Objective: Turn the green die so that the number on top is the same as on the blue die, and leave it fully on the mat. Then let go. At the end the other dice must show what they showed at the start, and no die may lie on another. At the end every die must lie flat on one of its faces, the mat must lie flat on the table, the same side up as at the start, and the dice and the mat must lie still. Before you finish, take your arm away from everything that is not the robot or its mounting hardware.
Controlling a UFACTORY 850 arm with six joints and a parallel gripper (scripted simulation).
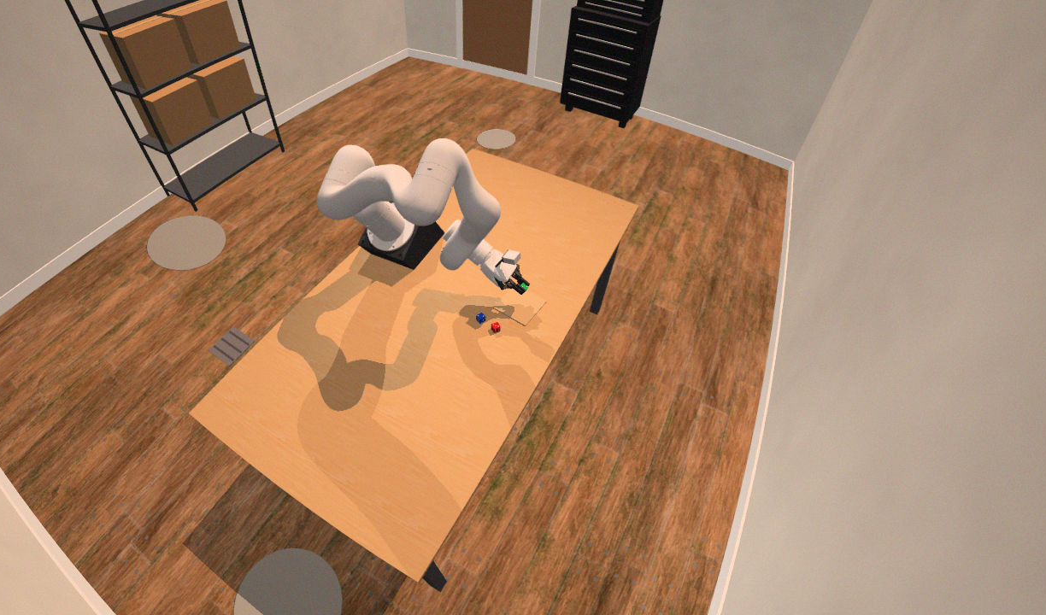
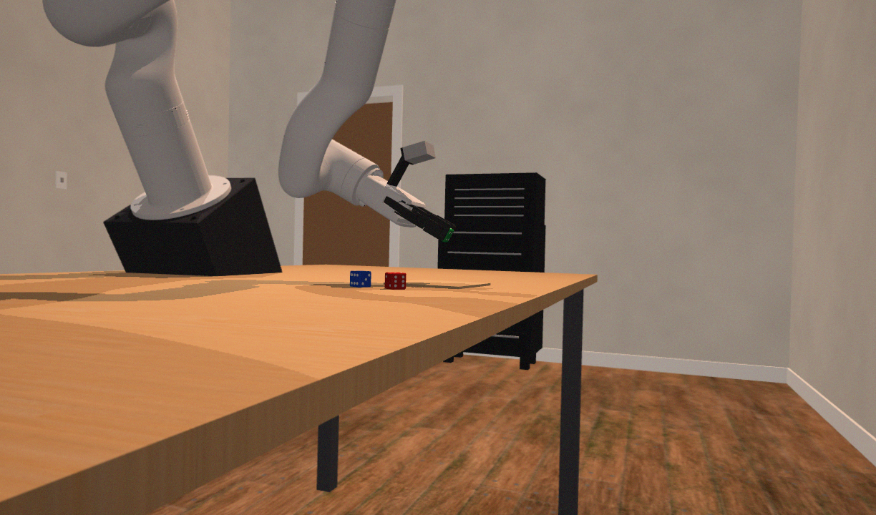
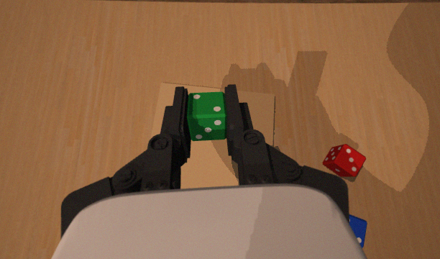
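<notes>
Right now my hand is 100 mm above the tan mat. The rest, counted from my hand: blue die 140 mm to the right, 90 mm below, 80 mm behind; then red die 140 mm to the right, 90 mm below, 10 mm behind; then green die 10 mm below, 10 mm ahead.
</notes>
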